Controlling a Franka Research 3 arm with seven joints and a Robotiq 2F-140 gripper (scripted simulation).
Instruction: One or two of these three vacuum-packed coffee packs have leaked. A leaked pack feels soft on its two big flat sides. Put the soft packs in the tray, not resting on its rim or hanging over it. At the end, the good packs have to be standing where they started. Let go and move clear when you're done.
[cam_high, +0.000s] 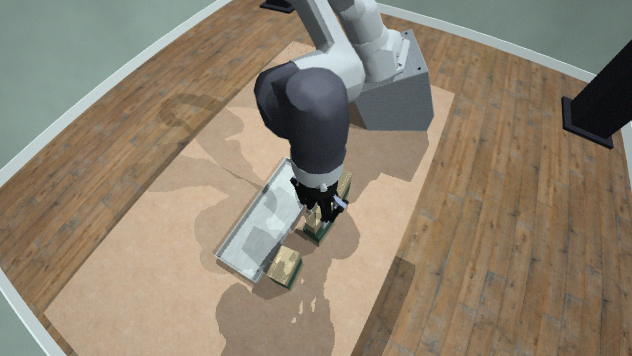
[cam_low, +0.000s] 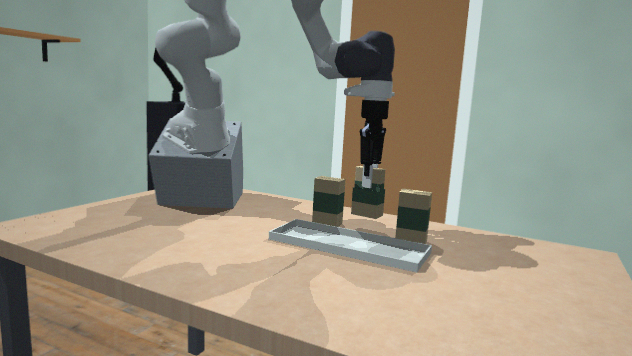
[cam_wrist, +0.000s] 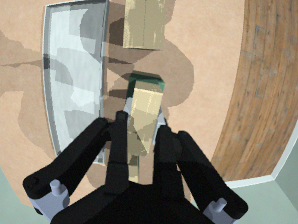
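The tray is 16 cm to the right of my hand, 16 cm below it and 1 cm ahead of it.
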